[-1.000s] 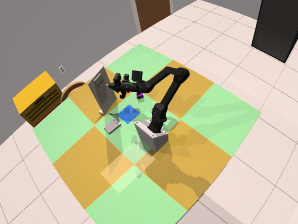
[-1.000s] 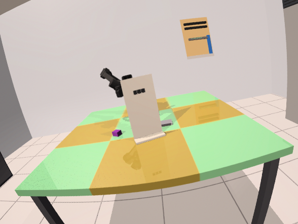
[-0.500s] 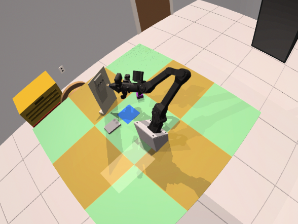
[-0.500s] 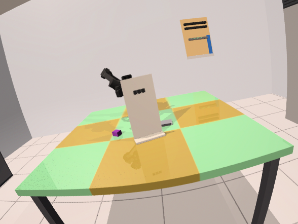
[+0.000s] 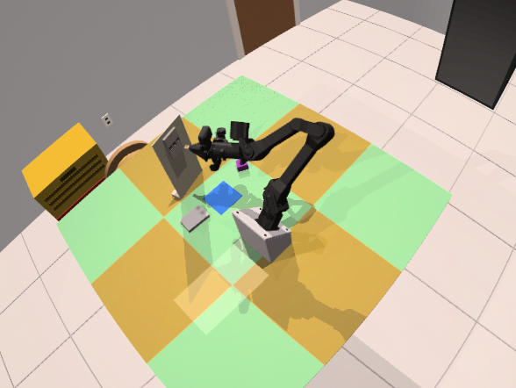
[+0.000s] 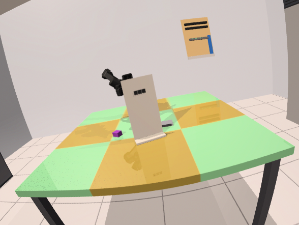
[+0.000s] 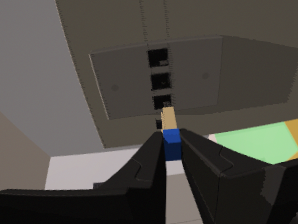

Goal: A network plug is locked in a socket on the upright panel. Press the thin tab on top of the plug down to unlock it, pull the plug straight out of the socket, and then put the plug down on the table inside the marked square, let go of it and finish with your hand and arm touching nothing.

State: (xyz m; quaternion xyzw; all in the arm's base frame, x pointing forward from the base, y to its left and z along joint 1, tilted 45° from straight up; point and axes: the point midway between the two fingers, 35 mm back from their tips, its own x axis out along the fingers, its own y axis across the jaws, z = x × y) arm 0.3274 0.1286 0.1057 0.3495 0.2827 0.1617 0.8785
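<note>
My gripper tip is 270 mm above the blue marked square, 70 mm past it and 30 mm to the left of it. From my gripper tip the other things lie so: network plug: 10 mm ahead; flat grey box: 260 mm below, 120 mm to the left, 80 mm behind; upright grey panel: 110 mm below, 90 mm ahead, 40 mm to the left.
</note>
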